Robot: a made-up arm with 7 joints. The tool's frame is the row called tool. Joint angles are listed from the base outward.
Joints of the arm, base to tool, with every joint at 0 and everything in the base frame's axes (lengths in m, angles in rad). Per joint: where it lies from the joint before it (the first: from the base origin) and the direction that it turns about. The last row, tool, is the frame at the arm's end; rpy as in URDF.
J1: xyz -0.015 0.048 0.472 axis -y
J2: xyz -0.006 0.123 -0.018 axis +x
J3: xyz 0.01 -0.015 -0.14 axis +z
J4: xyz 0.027 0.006 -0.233 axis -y
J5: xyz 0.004 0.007 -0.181 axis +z
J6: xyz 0 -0.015 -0.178 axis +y
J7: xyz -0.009 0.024 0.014 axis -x
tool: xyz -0.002 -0.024 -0.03 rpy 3.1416 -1.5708 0
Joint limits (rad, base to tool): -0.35..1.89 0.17..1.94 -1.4..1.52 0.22..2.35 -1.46..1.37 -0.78..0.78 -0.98..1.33
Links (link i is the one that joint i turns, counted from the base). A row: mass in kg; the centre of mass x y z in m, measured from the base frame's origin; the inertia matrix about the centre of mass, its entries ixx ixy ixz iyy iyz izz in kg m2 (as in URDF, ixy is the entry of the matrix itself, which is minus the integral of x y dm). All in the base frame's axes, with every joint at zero. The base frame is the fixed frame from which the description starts. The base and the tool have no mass.
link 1: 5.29; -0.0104 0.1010 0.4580; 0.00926 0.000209 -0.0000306 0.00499 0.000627 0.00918
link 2: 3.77; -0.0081 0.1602 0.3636; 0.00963 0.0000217 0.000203 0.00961 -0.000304 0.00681
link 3: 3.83; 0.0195 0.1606 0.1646; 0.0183 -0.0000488 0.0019 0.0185 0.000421 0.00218
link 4: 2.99; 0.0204 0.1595 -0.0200; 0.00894 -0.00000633 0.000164 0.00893 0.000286 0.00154
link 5: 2.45; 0.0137 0.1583 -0.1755; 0.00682 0 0 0.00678 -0.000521 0.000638
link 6: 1.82; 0.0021 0.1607 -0.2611; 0.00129 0 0 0.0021 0 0.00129
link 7: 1.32; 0.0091 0.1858 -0.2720; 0.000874 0 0 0.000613 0 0.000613
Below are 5 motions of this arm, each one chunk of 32 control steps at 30 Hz.
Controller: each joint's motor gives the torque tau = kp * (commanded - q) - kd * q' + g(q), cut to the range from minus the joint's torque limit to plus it. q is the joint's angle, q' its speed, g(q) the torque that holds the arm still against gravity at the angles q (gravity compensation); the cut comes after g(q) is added. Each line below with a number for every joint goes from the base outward.
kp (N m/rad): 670 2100 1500 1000 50 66 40
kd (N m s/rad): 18 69 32 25 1 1.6 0.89
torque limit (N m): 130 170 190 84 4.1 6 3.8
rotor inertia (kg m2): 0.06 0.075 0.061 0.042 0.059 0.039 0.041
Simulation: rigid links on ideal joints. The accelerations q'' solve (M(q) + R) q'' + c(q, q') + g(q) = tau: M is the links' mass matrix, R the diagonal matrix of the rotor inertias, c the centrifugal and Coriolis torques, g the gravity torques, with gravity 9.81 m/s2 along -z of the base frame. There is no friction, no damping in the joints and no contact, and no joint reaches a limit. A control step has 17 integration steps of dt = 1/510 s. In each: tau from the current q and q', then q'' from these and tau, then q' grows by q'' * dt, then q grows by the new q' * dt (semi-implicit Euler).
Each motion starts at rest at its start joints. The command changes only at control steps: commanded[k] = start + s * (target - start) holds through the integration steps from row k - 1 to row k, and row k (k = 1, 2, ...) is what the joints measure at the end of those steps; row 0 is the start. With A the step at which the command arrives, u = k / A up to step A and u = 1 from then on. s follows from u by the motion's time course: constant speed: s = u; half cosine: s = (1 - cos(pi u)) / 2; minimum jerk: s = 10 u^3 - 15 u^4 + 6 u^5; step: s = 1 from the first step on.
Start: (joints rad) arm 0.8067 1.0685 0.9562 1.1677 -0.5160 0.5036 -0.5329
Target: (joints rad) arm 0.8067 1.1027 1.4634 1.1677 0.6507 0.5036 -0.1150
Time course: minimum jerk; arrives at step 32
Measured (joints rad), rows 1 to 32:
1: 0.8067 1.0685 0.9563 1.1677 -0.5159 0.5036 -0.5328
2: 0.8067 1.0685 0.9570 1.1677 -0.5148 0.5037 -0.5324
3: 0.8066 1.0684 0.9592 1.1677 -0.5110 0.5038 -0.5311
4: 0.8065 1.0685 0.9633 1.1676 -0.5026 0.5039 -0.5281
5: 0.8063 1.0688 0.9698 1.1675 -0.4881 0.5039 -0.5230
6: 0.8063 1.0692 0.9790 1.1674 -0.4667 0.5039 -0.5154
7: 0.8063 1.0700 0.9911 1.1674 -0.4384 0.5039 -0.5055
8: 0.8063 1.0710 1.0060 1.1674 -0.4035 0.5038 -0.4932
9: 0.8063 1.0722 1.0238 1.1674 -0.3621 0.5038 -0.4785
10: 0.8064 1.0736 1.0442 1.1674 -0.3146 0.5038 -0.4617
11: 0.8065 1.0752 1.0671 1.1674 -0.2615 0.5038 -0.4428
12: 0.8066 1.0770 1.0921 1.1674 -0.2033 0.5037 -0.4221
13: 0.8066 1.0789 1.1189 1.1674 -0.1409 0.5037 -0.3999
14: 0.8067 1.0809 1.1471 1.1675 -0.0753 0.5037 -0.3765
15: 0.8067 1.0829 1.1762 1.1675 -0.0074 0.5037 -0.3523
16: 0.8068 1.0850 1.2059 1.1675 0.0616 0.5037 -0.3277
17: 0.8068 1.0871 1.2357 1.1676 0.1308 0.5037 -0.3030
18: 0.8068 1.0891 1.2650 1.1677 0.1989 0.5038 -0.2786
19: 0.8068 1.0911 1.2935 1.1677 0.2650 0.5038 -0.2550
20: 0.8068 1.0930 1.3207 1.1678 0.3280 0.5039 -0.2324
21: 0.8068 1.0948 1.3462 1.1678 0.3871 0.5039 -0.2112
22: 0.8068 1.0964 1.3696 1.1678 0.4413 0.5040 -0.1918
23: 0.8068 1.0978 1.3907 1.1679 0.4899 0.5040 -0.1743
24: 0.8068 1.0991 1.4092 1.1679 0.5325 0.5040 -0.1589
25: 0.8068 1.1002 1.4249 1.1679 0.5685 0.5041 -0.1459
26: 0.8068 1.1011 1.4377 1.1679 0.5977 0.5041 -0.1353
27: 0.8068 1.1018 1.4477 1.1679 0.6203 0.5041 -0.1270
28: 0.8068 1.1023 1.4549 1.1679 0.6364 0.5040 -0.1210
29: 0.8068 1.1026 1.4597 1.1679 0.6467 0.5040 -0.1172
30: 0.8067 1.1028 1.4624 1.1679 0.6519 0.5039 -0.1151
31: 0.8067 1.1028 1.4634 1.1678 0.6533 0.5038 -0.1144
32: 0.8067 1.1028 1.4635 1.1678 0.6523 0.5037 -0.1146

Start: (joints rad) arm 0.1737 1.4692 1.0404 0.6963 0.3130 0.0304 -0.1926
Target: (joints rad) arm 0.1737 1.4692 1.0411 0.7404 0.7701 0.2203 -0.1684
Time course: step
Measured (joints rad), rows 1 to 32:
1: 0.1731 1.4639 1.0415 0.7221 0.3463 0.1036 -0.1829
2: 0.1711 1.4662 1.0393 0.7379 0.4509 0.2192 -0.1683
3: 0.1734 1.4703 1.0407 0.7429 0.6272 0.2527 -0.1615
4: 0.1755 1.4727 1.0418 0.7437 0.8156 0.2349 -0.1632
5: 0.1755 1.4728 1.0417 0.7435 0.9319 0.2182 -0.1672
6: 0.1746 1.4715 1.0412 0.7425 0.9705 0.2158 -0.1696
7: 0.1738 1.4701 1.0409 0.7415 0.9308 0.2191 -0.1694
8: 0.1733 1.4691 1.0408 0.7406 0.8234 0.2209 -0.1684
9: 0.1732 1.4685 1.0410 0.7396 0.7263 0.2206 -0.1680
10: 0.1734 1.4682 1.0412 0.7390 0.6931 0.2200 -0.1684
11: 0.1735 1.4683 1.0412 0.7392 0.7204 0.2199 -0.1690
12: 0.1735 1.4686 1.0410 0.7399 0.7682 0.2201 -0.1690
13: 0.1736 1.4691 1.0410 0.7406 0.7973 0.2203 -0.1685
14: 0.1738 1.4695 1.0410 0.7410 0.7969 0.2204 -0.1680
15: 0.1739 1.4697 1.0412 0.7409 0.7795 0.2205 -0.1680
16: 0.1739 1.4696 1.0412 0.7407 0.7634 0.2204 -0.1682
17: 0.1738 1.4694 1.0412 0.7404 0.7583 0.2203 -0.1685
18: 0.1737 1.4691 1.0411 0.7402 0.7629 0.2203 -0.1686
19: 0.1736 1.4690 1.0410 0.7402 0.7702 0.2202 -0.1685
20: 0.1736 1.4690 1.0410 0.7403 0.7743 0.2202 -0.1684
21: 0.1736 1.4691 1.0411 0.7404 0.7740 0.2203 -0.1683
22: 0.1737 1.4692 1.0411 0.7405 0.7713 0.2203 -0.1683
23: 0.1738 1.4693 1.0411 0.7405 0.7690 0.2203 -0.1684
24: 0.1738 1.4693 1.0411 0.7404 0.7684 0.2203 -0.1684
25: 0.1737 1.4692 1.0411 0.7404 0.7691 0.2203 -0.1684
26: 0.1737 1.4692 1.0411 0.7404 0.7702 0.2203 -0.1684
27: 0.1737 1.4692 1.0411 0.7404 0.7708 0.2203 -0.1684
28: 0.1737 1.4692 1.0411 0.7404 0.7707 0.2203 -0.1684
29: 0.1737 1.4692 1.0411 0.7404 0.7702 0.2203 -0.1684
30: 0.1737 1.4692 1.0411 0.7404 0.7699 0.2203 -0.1684
31: 0.1737 1.4692 1.0411 0.7404 0.7698 0.2203 -0.1684
32: 0.1737 1.4692 1.0411 0.7404 0.7700 0.2203 -0.1684

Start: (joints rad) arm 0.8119 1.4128 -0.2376 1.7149 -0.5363 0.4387 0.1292
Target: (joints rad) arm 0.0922 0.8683 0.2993 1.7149 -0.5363 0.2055 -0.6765
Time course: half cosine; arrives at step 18
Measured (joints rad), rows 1 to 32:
1: 0.8095 1.4107 -0.2336 1.7148 -0.5365 0.4376 0.1267
2: 0.8006 1.4031 -0.2213 1.7147 -0.5374 0.4332 0.1152
3: 0.7827 1.3884 -0.2014 1.7148 -0.5391 0.4248 0.0897
4: 0.7536 1.3659 -0.1750 1.7151 -0.5409 0.4131 0.0497
5: 0.7132 1.3358 -0.1434 1.7154 -0.5419 0.3989 -0.0013
6: 0.6627 1.2990 -0.1073 1.7155 -0.5414 0.3827 -0.0599
7: 0.6045 1.2570 -0.0673 1.7154 -0.5397 0.3649 -0.1237
8: 0.5415 1.2114 -0.0242 1.7151 -0.5376 0.3457 -0.1913
9: 0.4764 1.1639 0.0209 1.7147 -0.5358 0.3257 -0.2617
10: 0.4111 1.1159 0.0668 1.7143 -0.5348 0.3054 -0.3330
11: 0.3476 1.0690 0.1118 1.7138 -0.5345 0.2856 -0.4028
12: 0.2873 1.0243 0.1545 1.7132 -0.5345 0.2668 -0.4689
13: 0.2315 0.9831 0.1934 1.7127 -0.5343 0.2498 -0.5290
14: 0.1819 0.9466 0.2273 1.7120 -0.5340 0.2350 -0.5812
15: 0.1400 0.9159 0.2551 1.7114 -0.5335 0.2229 -0.6241
16: 0.1073 0.8920 0.2760 1.7109 -0.5331 0.2138 -0.6564
17: 0.0851 0.8756 0.2895 1.7105 -0.5329 0.2080 -0.6771
18: 0.0745 0.8672 0.2950 1.7103 -0.5328 0.2057 -0.6855
19: 0.0745 0.8649 0.2960 1.7110 -0.5329 0.2057 -0.6837
20: 0.0813 0.8654 0.2971 1.7126 -0.5334 0.2061 -0.6779
21: 0.0898 0.8672 0.2988 1.7146 -0.5349 0.2059 -0.6742
22: 0.0963 0.8690 0.3002 1.7159 -0.5371 0.2053 -0.6739
23: 0.0990 0.8699 0.3008 1.7164 -0.5388 0.2050 -0.6755
24: 0.0982 0.8699 0.3005 1.7162 -0.5392 0.2050 -0.6769
25: 0.0953 0.8692 0.2999 1.7155 -0.5380 0.2053 -0.6773
26: 0.0922 0.8684 0.2992 1.7149 -0.5363 0.2055 -0.6769
27: 0.0901 0.8679 0.2988 1.7144 -0.5350 0.2057 -0.6764
28: 0.0895 0.8676 0.2987 1.7143 -0.5347 0.2057 -0.6763
29: 0.0902 0.8678 0.2989 1.7145 -0.5352 0.2056 -0.6764
30: 0.0914 0.8680 0.2992 1.7147 -0.5361 0.2055 -0.6765
31: 0.0925 0.8683 0.2994 1.7150 -0.5368 0.2055 -0.6766
32: 0.0932 0.8685 0.2995 1.7151 -0.5370 0.2054 -0.6765

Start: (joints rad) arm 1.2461 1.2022 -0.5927 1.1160 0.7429 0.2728 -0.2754
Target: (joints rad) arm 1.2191 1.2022 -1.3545 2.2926 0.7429 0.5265 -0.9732
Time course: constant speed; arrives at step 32
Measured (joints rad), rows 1 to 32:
1: 1.2470 1.2078 -0.6095 1.1377 0.7398 0.2756 -0.2852
2: 1.2486 1.2092 -0.6320 1.1739 0.7361 0.2844 -0.3084
3: 1.2499 1.2063 -0.6567 1.2149 0.7363 0.2950 -0.3368
4: 1.2490 1.2026 -0.6818 1.2552 0.7403 0.3042 -0.3624
5: 1.2458 1.2004 -0.7067 1.2932 0.7450 0.3118 -0.3838
6: 1.2416 1.1998 -0.7313 1.3294 0.7470 0.3189 -0.4033
7: 1.2380 1.2002 -0.7555 1.3650 0.7460 0.3261 -0.4236
8: 1.2360 1.2007 -0.7793 1.4010 0.7435 0.3338 -0.4454
9: 1.2356 1.2010 -0.8029 1.4377 0.7417 0.3419 -0.4680
10: 1.2361 1.2012 -0.8264 1.4747 0.7415 0.3501 -0.4904
11: 1.2368 1.2012 -0.8498 1.5118 0.7423 0.3583 -0.5124
12: 1.2370 1.2013 -0.8733 1.5487 0.7431 0.3664 -0.5340
13: 1.2366 1.2013 -0.8970 1.5855 0.7434 0.3744 -0.5556
14: 1.2354 1.2013 -0.9209 1.6222 0.7432 0.3822 -0.5773
15: 1.2338 1.2013 -0.9450 1.6589 0.7429 0.3900 -0.5991
16: 1.2321 1.2012 -0.9690 1.6956 0.7427 0.3978 -0.6210
17: 1.2305 1.2012 -0.9930 1.7324 0.7428 0.4056 -0.6428
18: 1.2293 1.2011 -1.0169 1.7692 0.7430 0.4135 -0.6646
19: 1.2284 1.2011 -1.0407 1.8060 0.7432 0.4214 -0.6863
20: 1.2277 1.2012 -1.0645 1.8428 0.7432 0.4294 -0.7082
21: 1.2272 1.2012 -1.0882 1.8795 0.7431 0.4374 -0.7300
22: 1.2265 1.2013 -1.1119 1.9163 0.7429 0.4454 -0.7518
23: 1.2257 1.2013 -1.1357 1.9531 0.7429 0.4533 -0.7736
24: 1.2247 1.2013 -1.1596 1.9898 0.7429 0.4612 -0.7954
25: 1.2236 1.2014 -1.1834 2.0266 0.7430 0.4691 -0.8172
26: 1.2225 1.2014 -1.2073 2.0634 0.7430 0.4770 -0.8390
27: 1.2215 1.2014 -1.2311 2.1001 0.7431 0.4848 -0.8608
28: 1.2206 1.2014 -1.2550 2.1369 0.7431 0.4928 -0.8826
29: 1.2197 1.2015 -1.2787 2.1737 0.7430 0.5007 -0.9044
30: 1.2189 1.2015 -1.3025 2.2104 0.7430 0.5086 -0.9263
31: 1.2181 1.2015 -1.3263 2.2472 0.7430 0.5166 -0.9481
32: 1.2172 1.2016 -1.3501 2.2840 0.7430 0.5245 -0.9699

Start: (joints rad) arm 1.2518 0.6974 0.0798 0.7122 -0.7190 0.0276 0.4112
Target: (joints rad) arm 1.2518 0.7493 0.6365 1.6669 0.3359 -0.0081 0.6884
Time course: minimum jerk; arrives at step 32
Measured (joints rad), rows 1 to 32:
1: 1.2517 0.6974 0.0799 0.7124 -0.7189 0.0276 0.4112
2: 1.2513 0.6973 0.0808 0.7137 -0.7178 0.0275 0.4116
3: 1.2503 0.6973 0.0831 0.7174 -0.7142 0.0273 0.4126
4: 1.2487 0.6974 0.0874 0.7245 -0.7064 0.0270 0.4148
5: 1.2468 0.6976 0.0944 0.7359 -0.6929 0.0266 0.4184
6: 1.2450 0.6982 0.1043 0.7521 -0.6732 0.0259 0.4235
7: 1.2436 0.6991 0.1172 0.7738 -0.6474 0.0250 0.4302
8: 1.2430 0.7004 0.1333 0.8010 -0.6156 0.0240 0.4384
9: 1.2432 0.7020 0.1524 0.8337 -0.5781 0.0227 0.4481
10: 1.2443 0.7041 0.1746 0.8717 -0.5353 0.0212 0.4592
11: 1.2460 0.7065 0.1994 0.9145 -0.4874 0.0196 0.4716
12: 1.2480 0.7092 0.2267 0.9614 -0.4349 0.0178 0.4853
13: 1.2501 0.7123 0.2560 1.0118 -0.3786 0.0159 0.4999
14: 1.2520 0.7156 0.2870 1.0650 -0.3194 0.0139 0.5153
15: 1.2536 0.7190 0.3191 1.1199 -0.2582 0.0118 0.5312
16: 1.2548 0.7225 0.3519 1.1759 -0.1960 0.0097 0.5474
17: 1.2556 0.7260 0.3848 1.2320 -0.1337 0.0076 0.5637
18: 1.2562 0.7294 0.4173 1.2874 -0.0723 0.0056 0.5798
19: 1.2566 0.7327 0.4488 1.3413 -0.0127 0.0037 0.5954
20: 1.2569 0.7358 0.4790 1.3929 0.0442 0.0019 0.6103
21: 1.2571 0.7387 0.5072 1.4414 0.0975 0.0002 0.6243
22: 1.2571 0.7413 0.5332 1.4861 0.1466 -0.0013 0.6372
23: 1.2571 0.7436 0.5565 1.5264 0.1906 -0.0026 0.6488
24: 1.2568 0.7456 0.5770 1.5618 0.2292 -0.0038 0.6590
25: 1.2565 0.7472 0.5943 1.5920 0.2618 -0.0048 0.6677
26: 1.2560 0.7485 0.6084 1.6168 0.2884 -0.0056 0.6748
27: 1.2556 0.7494 0.6194 1.6362 0.3088 -0.0063 0.6803
28: 1.2551 0.7500 0.6274 1.6504 0.3235 -0.0068 0.6843
29: 1.2546 0.7503 0.6326 1.6598 0.3327 -0.0072 0.6869
30: 1.2542 0.7504 0.6356 1.6651 0.3374 -0.0075 0.6883
31: 1.2536 0.7502 0.6367 1.6673 0.3385 -0.0077 0.6888
32: 1.2530 0.7499 0.6368 1.6675 0.3375 -0.0079 0.6887

